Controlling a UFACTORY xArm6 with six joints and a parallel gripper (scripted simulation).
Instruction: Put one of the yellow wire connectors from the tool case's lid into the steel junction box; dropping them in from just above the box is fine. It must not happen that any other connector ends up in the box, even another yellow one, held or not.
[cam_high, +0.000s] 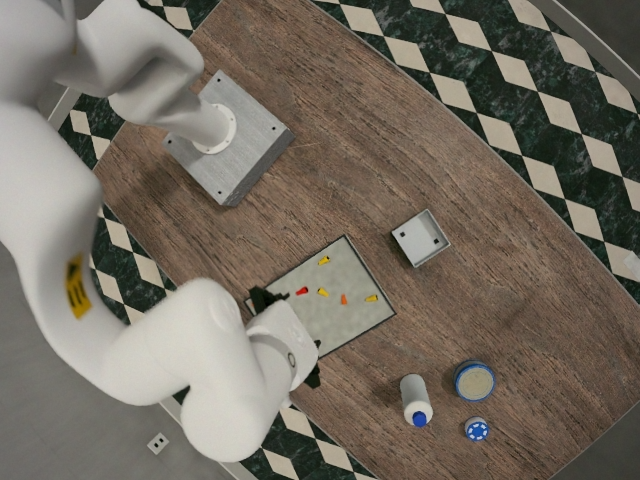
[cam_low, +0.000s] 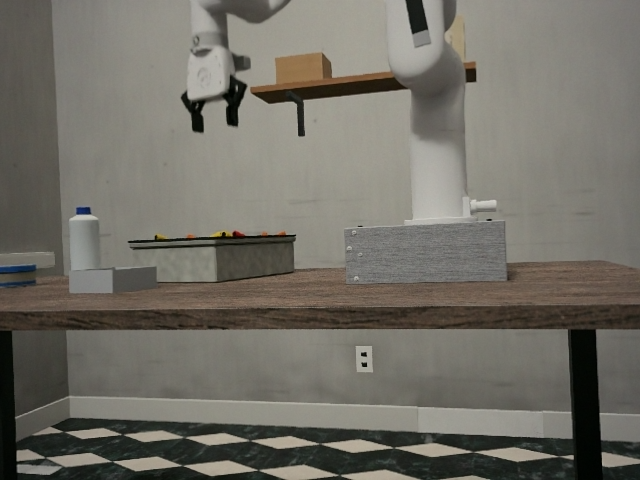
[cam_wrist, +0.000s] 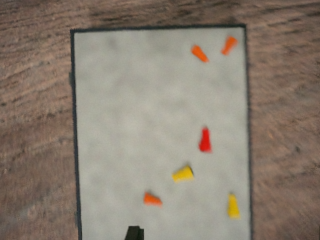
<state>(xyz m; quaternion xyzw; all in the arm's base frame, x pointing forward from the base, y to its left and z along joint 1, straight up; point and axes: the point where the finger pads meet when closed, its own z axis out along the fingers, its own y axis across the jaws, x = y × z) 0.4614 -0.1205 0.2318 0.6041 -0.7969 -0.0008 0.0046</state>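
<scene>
Right now the tool case is 20 mm ahead of my hand, 30 mm to the right of it and 260 mm below it. The rest, counted from my hand: red connector 30 mm behind, 20 mm to the right, 230 mm below; then yellow wire connector 40 mm behind, 70 mm to the left, 230 mm below.
</scene>
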